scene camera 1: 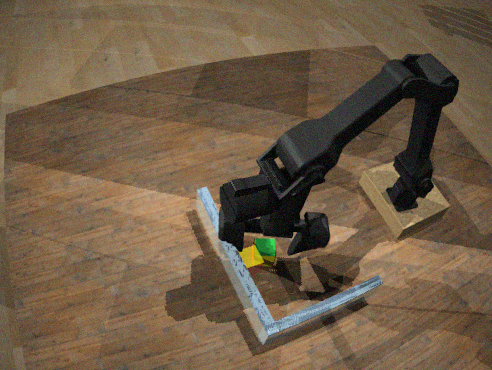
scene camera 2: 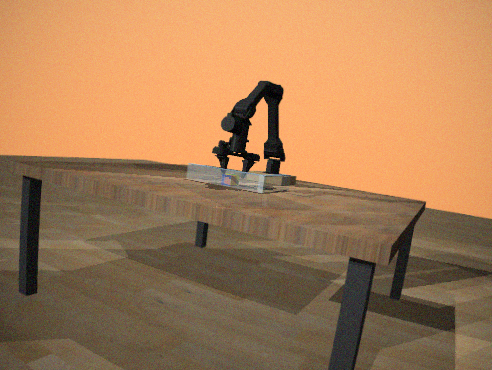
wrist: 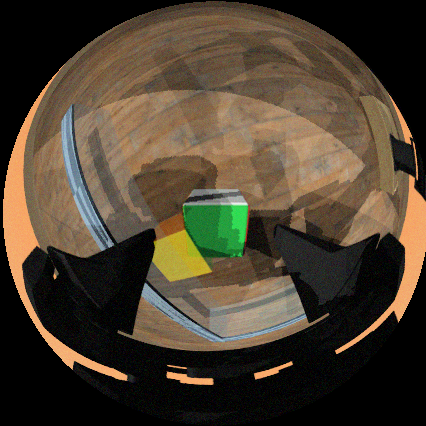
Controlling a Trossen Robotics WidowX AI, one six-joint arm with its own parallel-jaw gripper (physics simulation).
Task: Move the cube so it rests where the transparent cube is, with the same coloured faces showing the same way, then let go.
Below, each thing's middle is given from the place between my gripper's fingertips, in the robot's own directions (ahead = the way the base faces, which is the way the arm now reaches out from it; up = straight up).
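The L-shaped rail (scene camera 1: pixel 268 330) is 50 mm behind my hand. Then there is the transparent cube (wrist: pixel 175 255), and my gripper is 10 mm above it, 10 mm to the right of it and 30 mm short of it.
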